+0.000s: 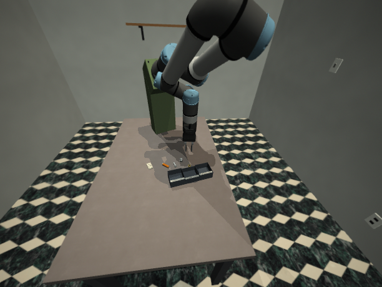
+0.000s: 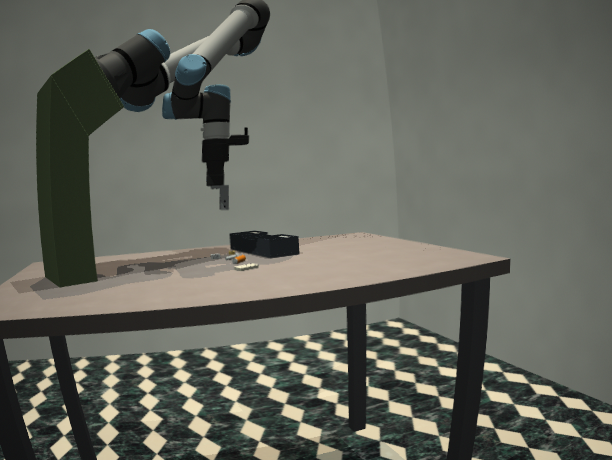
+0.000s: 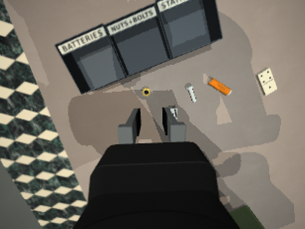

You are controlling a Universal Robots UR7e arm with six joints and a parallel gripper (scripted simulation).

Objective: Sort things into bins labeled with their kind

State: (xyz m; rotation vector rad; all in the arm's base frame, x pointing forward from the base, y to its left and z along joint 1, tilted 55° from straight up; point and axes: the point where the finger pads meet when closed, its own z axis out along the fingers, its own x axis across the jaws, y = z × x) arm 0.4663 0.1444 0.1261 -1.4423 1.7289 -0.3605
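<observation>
Now: the grey bolt 10 mm ahead of my hand, 80 mm to the right of it and 130 mm below it. From my hand the other things lie so: orange battery: 20 mm ahead, 140 mm to the right, 130 mm below; brass nut: 10 mm ahead, 10 mm to the left, 140 mm below; dark three-compartment bin row: 100 mm ahead, 20 mm to the left, 120 mm below.
</observation>
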